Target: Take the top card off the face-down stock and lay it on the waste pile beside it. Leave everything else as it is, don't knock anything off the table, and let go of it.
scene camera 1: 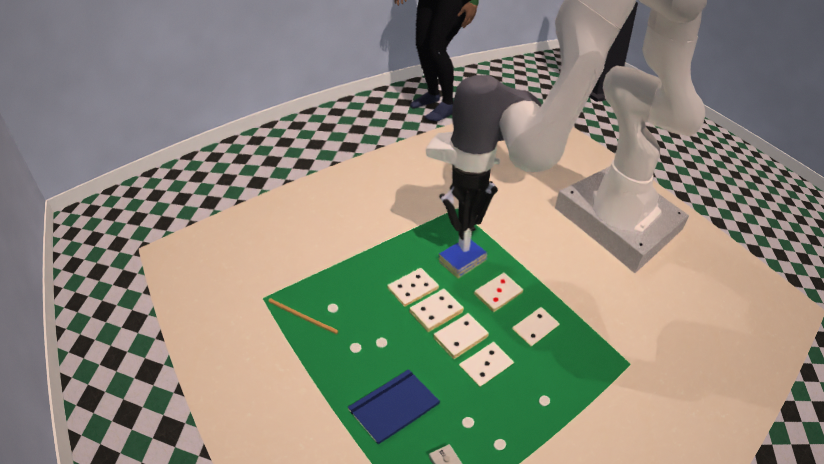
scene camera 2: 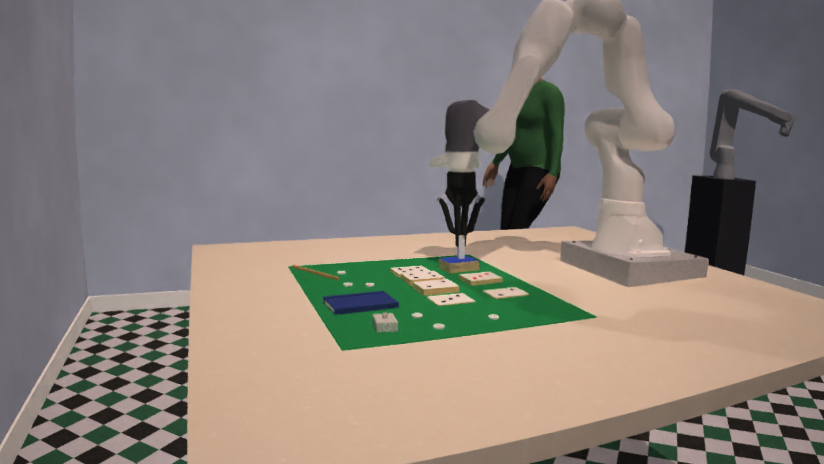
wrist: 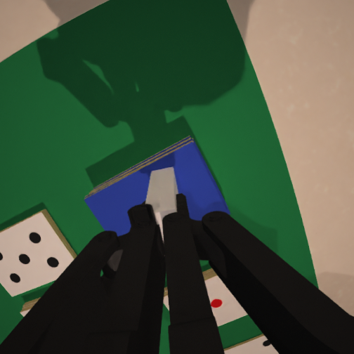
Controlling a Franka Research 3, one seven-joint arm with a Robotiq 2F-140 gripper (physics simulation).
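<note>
The face-down stock (scene camera 1: 452,258) (scene camera 2: 458,266) (wrist: 110,205) is a blue-topped stack near the green mat's back corner. In the wrist view several thin card edges show stepped along its far side. My gripper (scene camera 1: 465,248) (scene camera 2: 460,257) (wrist: 165,186) is shut and holds no card. Its pale fingertips are at the stock's blue top and look to touch it. A low face-up pile with three red pips (scene camera 1: 490,290) (scene camera 2: 480,278) (wrist: 235,311) lies beside the stock, partly hidden by the fingers in the wrist view.
Face-up piles with black pips, such as the five (scene camera 1: 412,291) (wrist: 37,250), stand in a row near the stock. A two card (scene camera 1: 536,329) lies past the red pile. The mat (scene camera 1: 565,368) also bears white discs, an orange stick (scene camera 1: 302,315), a blue book (scene camera 1: 394,408) and a grey box (scene camera 2: 385,323).
</note>
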